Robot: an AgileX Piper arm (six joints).
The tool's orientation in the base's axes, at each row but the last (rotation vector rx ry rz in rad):
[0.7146 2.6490 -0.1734]
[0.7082 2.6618 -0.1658]
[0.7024 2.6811 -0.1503]
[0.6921 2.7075 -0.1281]
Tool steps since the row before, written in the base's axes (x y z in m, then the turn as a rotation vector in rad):
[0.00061 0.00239 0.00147 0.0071 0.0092 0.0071]
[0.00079 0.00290 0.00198 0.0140 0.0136 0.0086]
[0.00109 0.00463 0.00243 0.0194 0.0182 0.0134]
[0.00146 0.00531 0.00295 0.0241 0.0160 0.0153]
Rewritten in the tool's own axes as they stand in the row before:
[0.00002 0.00234 -0.00166 -0.0043 0.0114 -0.0061]
[-0.00008 0.00287 -0.00216 -0.0084 0.0186 -0.0061]
[0.00031 0.00454 -0.00280 -0.0124 0.0252 -0.0097]
[0.00016 0.00535 -0.00322 -0.0180 0.0256 -0.0097]

